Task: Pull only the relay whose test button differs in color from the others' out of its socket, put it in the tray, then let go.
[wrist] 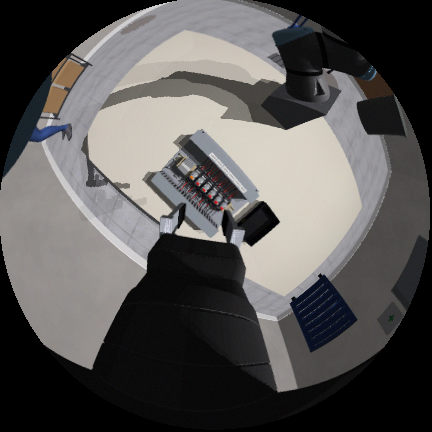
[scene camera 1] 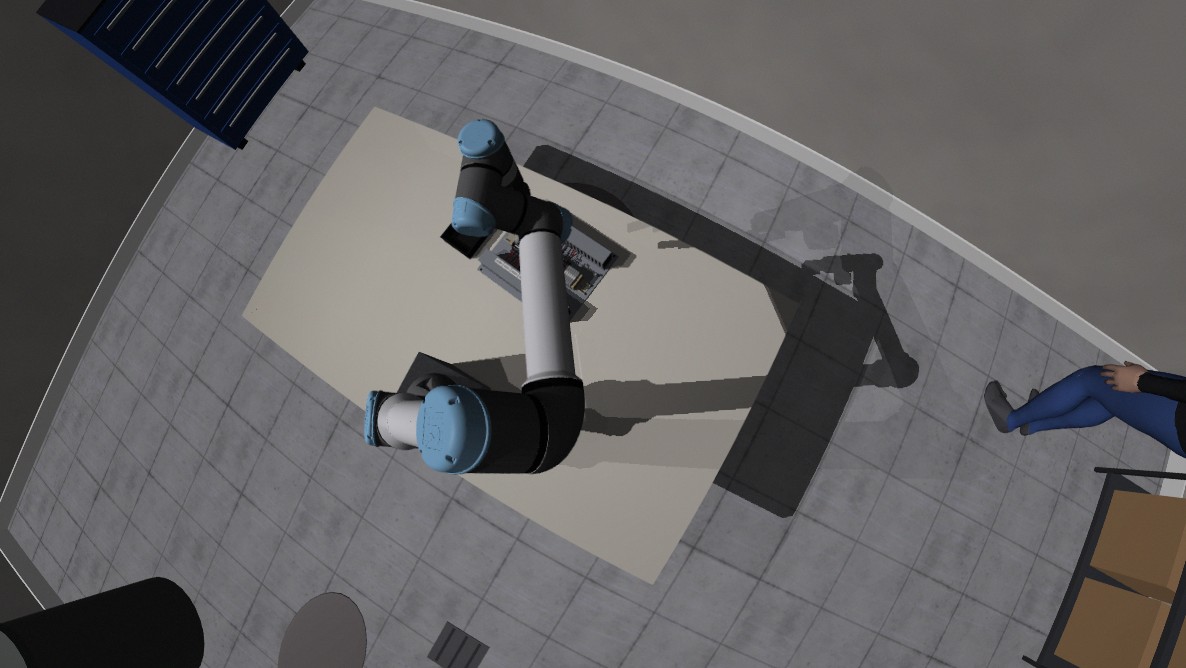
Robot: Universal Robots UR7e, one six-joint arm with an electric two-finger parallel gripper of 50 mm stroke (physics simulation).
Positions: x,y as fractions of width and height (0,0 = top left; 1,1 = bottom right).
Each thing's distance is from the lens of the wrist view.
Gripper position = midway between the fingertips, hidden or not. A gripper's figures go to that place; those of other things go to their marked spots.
gripper (wrist: 0.47,0.49): 18 cm
grey panel (wrist: 0.45,0.36): 49 cm
